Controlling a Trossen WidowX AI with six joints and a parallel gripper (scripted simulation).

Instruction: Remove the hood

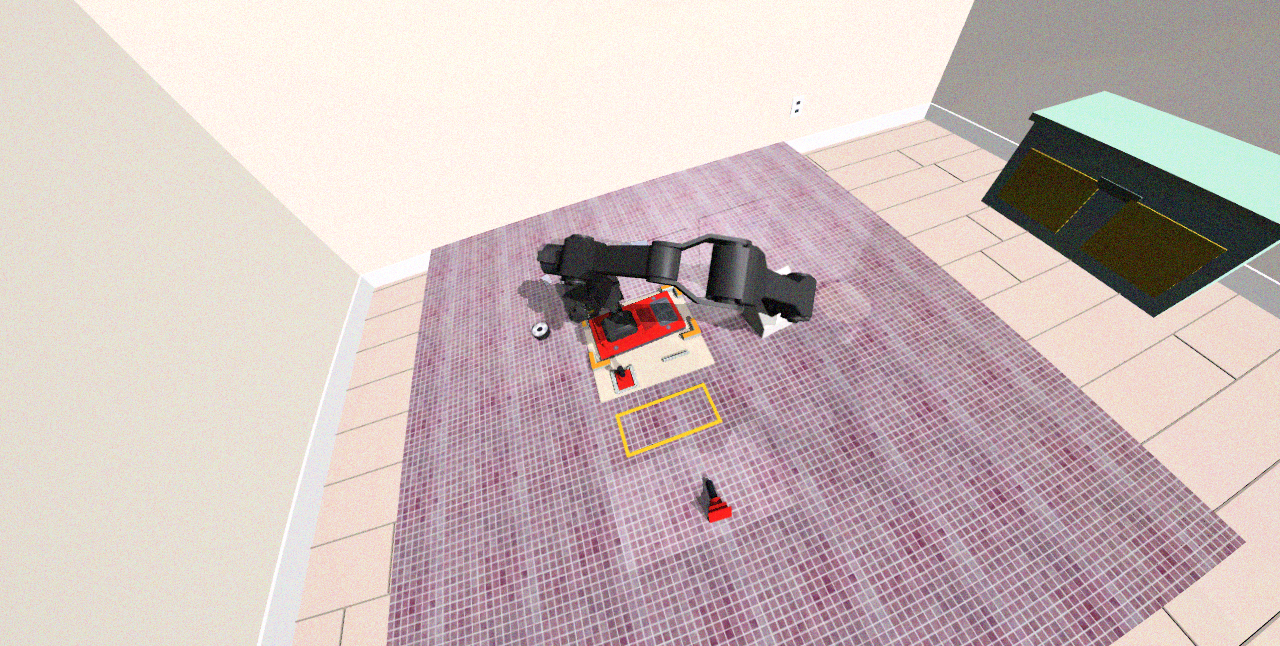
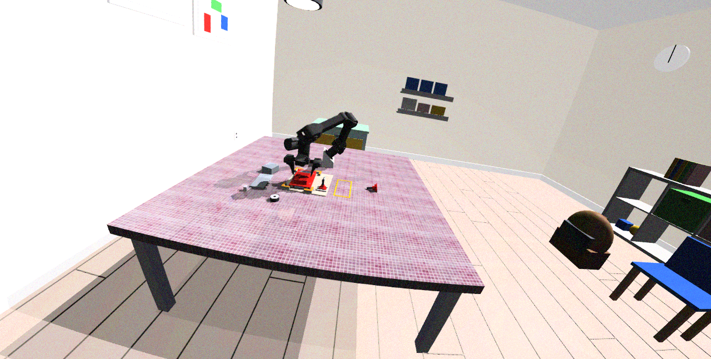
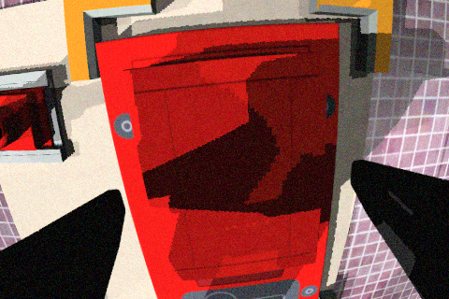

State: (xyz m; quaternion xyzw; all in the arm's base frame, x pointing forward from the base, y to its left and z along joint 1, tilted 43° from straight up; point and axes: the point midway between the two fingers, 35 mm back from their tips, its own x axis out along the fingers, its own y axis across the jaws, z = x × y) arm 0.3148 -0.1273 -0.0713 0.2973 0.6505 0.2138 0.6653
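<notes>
The red hood is 1 cm below my gripper tip. From my gripper tip the other things lie so: wheel: 16 cm ahead, 10 cm to the right, 4 cm below.
</notes>
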